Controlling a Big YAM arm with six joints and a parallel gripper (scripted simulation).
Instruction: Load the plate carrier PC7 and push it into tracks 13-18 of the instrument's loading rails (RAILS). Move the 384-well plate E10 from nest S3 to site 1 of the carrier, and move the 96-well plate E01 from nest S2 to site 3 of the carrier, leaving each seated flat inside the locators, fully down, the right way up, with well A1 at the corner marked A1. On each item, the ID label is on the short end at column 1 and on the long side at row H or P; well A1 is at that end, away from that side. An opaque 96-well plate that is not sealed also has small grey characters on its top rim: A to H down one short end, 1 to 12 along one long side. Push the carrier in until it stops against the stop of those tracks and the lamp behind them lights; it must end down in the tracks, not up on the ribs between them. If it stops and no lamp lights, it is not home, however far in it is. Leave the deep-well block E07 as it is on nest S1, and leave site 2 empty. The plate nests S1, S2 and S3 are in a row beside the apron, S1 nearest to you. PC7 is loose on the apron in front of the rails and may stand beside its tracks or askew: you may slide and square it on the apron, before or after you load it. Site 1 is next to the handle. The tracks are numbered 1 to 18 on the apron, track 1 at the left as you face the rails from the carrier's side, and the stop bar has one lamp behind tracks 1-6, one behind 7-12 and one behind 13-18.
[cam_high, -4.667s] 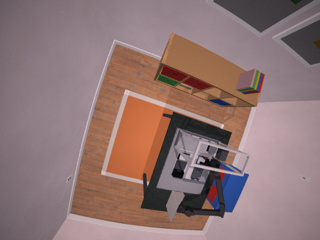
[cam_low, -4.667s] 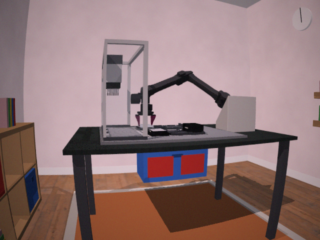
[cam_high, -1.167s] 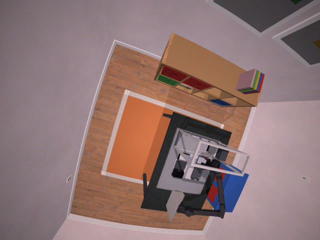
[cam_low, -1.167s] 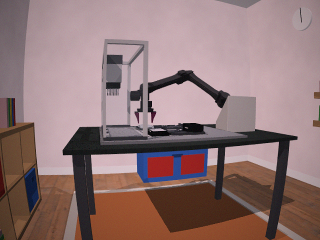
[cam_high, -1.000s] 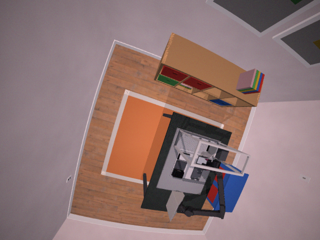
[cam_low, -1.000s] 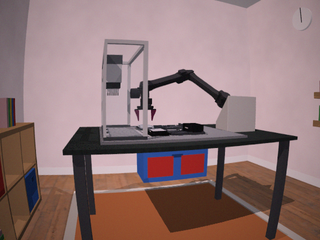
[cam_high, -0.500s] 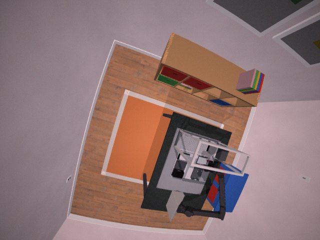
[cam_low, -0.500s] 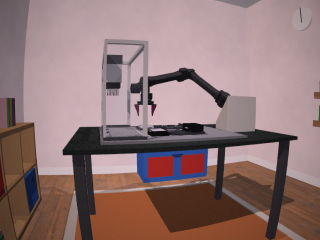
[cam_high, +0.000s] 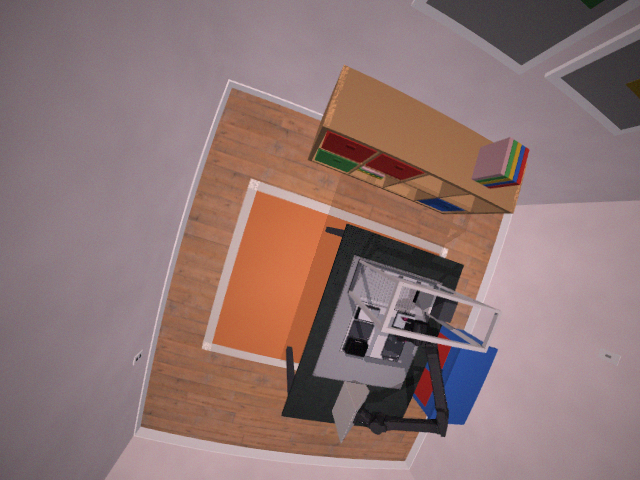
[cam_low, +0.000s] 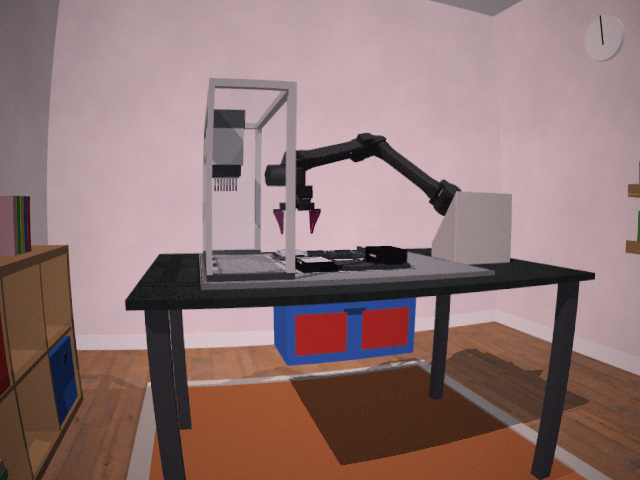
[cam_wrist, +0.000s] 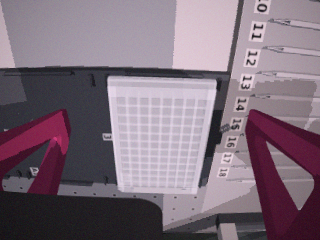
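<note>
My gripper is now 190 mm to the right of the 384-well plate E10 and 80 mm above it. Also, from my hand: plate carrier PC7 (100 mm behind, 80 mm below, 70 mm to the right); then dark nest (190 mm to the left, 90 mm below); then white 96-well plate E01 (80 mm to the right, 80 mm below).
</note>
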